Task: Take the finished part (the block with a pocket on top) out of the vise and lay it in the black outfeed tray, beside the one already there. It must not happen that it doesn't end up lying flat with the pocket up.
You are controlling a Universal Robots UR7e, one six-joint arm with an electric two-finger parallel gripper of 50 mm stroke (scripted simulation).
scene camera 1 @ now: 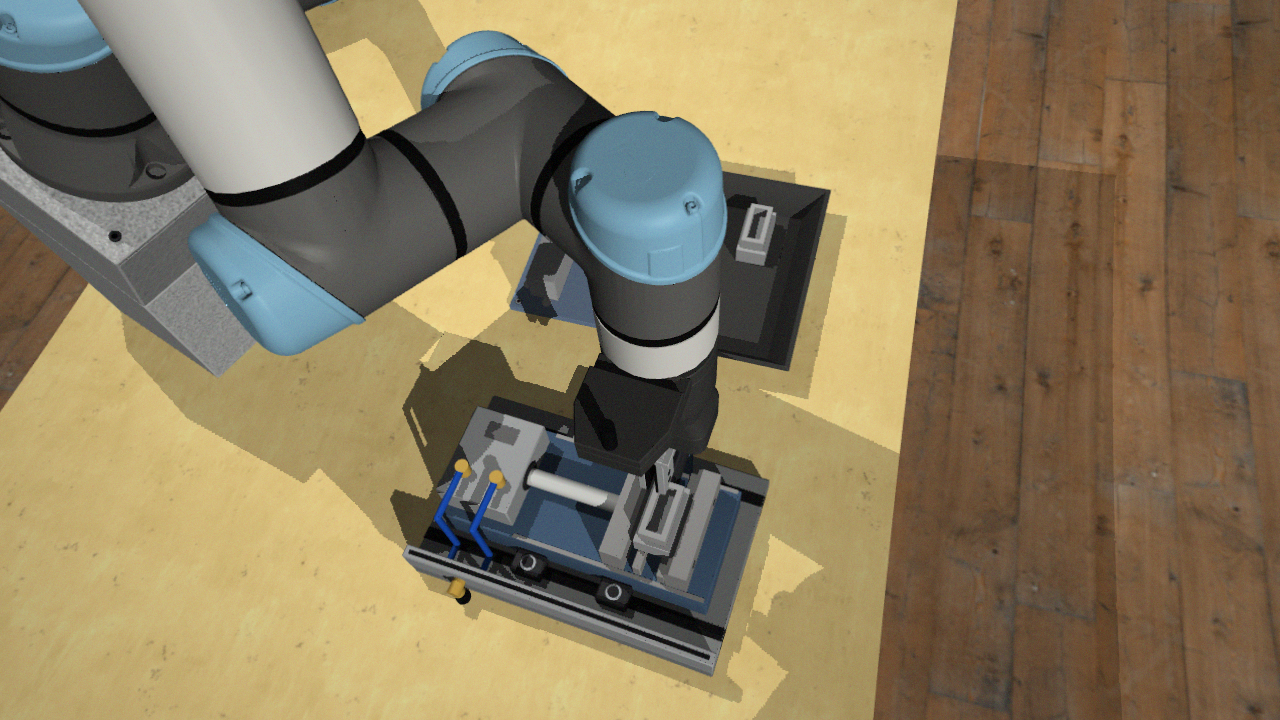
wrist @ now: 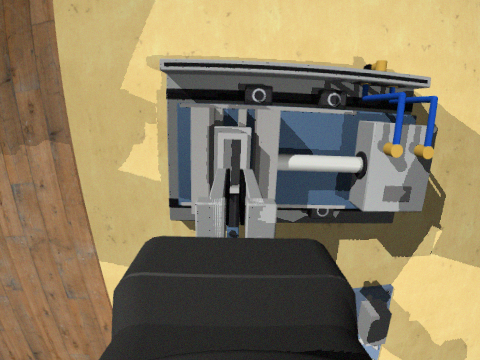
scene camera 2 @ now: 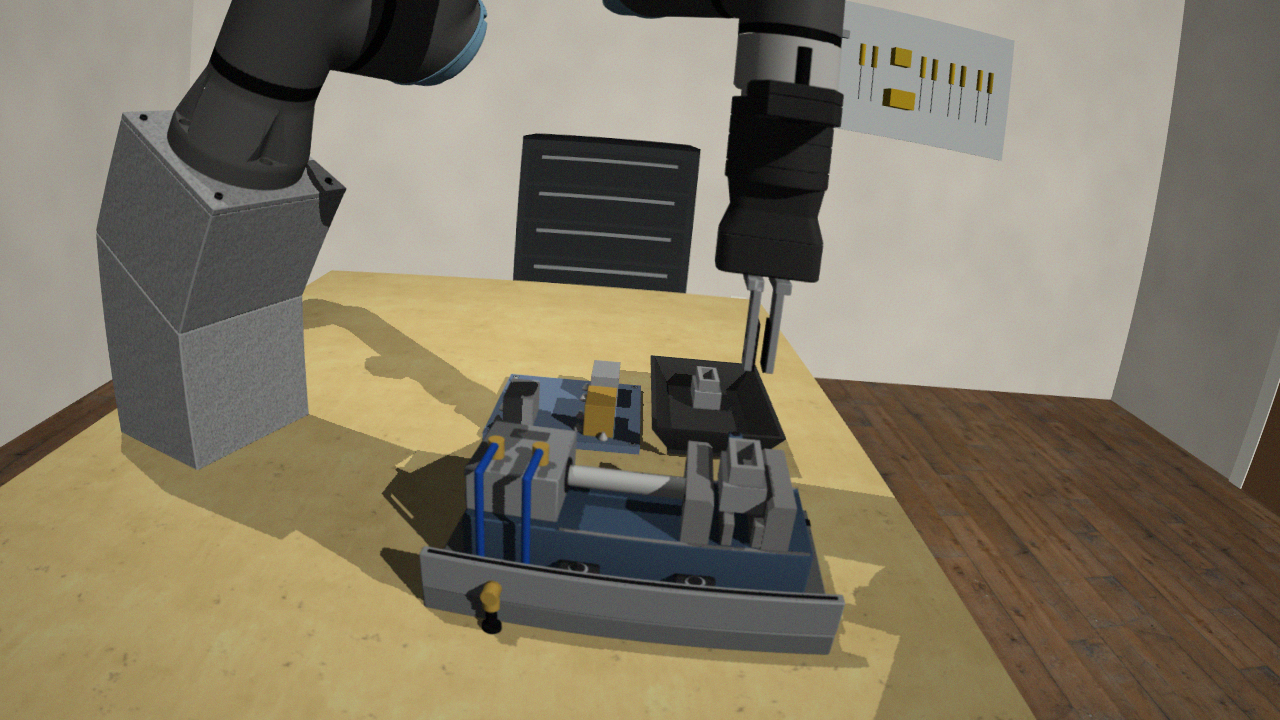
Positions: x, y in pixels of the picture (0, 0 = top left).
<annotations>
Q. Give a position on a white rod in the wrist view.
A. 290, 162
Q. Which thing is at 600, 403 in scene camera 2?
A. A yellow block.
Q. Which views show my gripper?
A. Scene camera 1, the wrist view and scene camera 2: all of them.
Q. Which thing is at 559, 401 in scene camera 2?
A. A blue infeed plate.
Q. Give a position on a white rod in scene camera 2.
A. At 579, 476
</annotations>
